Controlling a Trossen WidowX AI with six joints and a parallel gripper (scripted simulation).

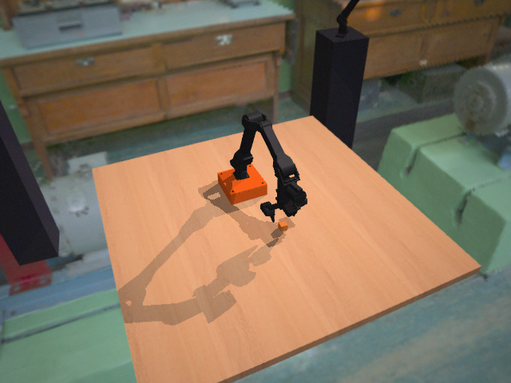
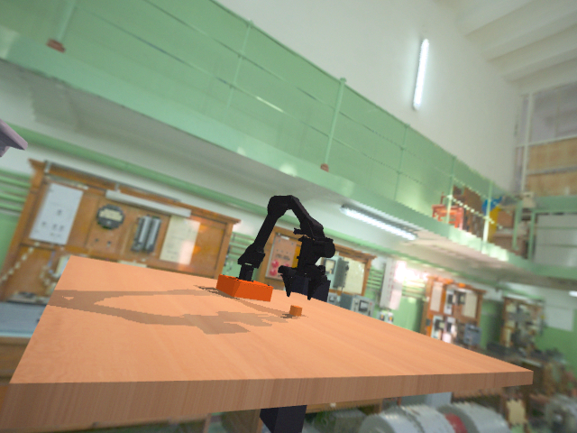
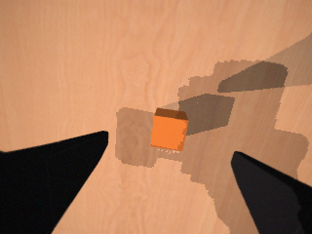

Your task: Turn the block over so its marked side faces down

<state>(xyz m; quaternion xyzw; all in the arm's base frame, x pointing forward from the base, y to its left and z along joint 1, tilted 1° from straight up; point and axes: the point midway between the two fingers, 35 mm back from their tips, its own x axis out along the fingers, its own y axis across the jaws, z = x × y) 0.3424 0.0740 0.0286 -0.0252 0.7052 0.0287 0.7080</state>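
Right now my gripper tip is 40 mm above the orange block and 10 mm past it.
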